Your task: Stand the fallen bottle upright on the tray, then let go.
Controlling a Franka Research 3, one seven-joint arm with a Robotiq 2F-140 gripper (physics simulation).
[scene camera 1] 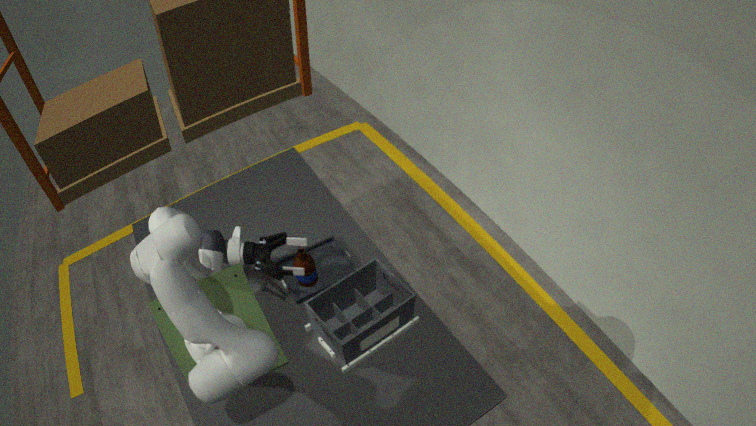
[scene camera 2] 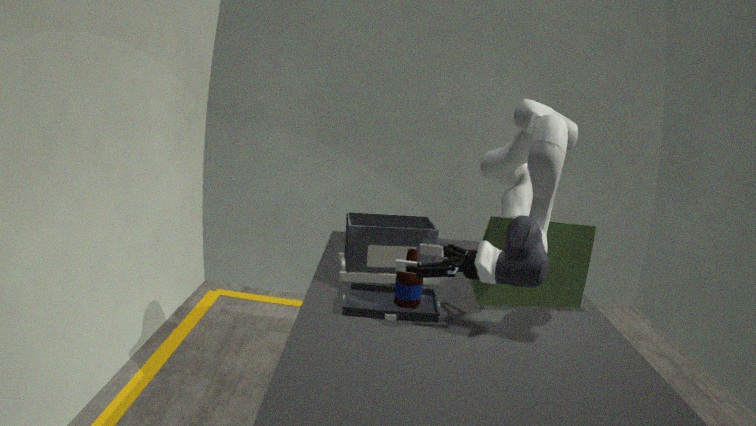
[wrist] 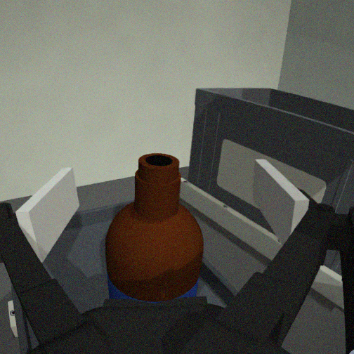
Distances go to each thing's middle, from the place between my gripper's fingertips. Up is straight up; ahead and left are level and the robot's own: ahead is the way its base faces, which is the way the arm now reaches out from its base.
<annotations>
The brown bottle [wrist: 153,246] is 10 mm behind my hand, 10 mm to the left of it and 60 mm below it.
</annotations>
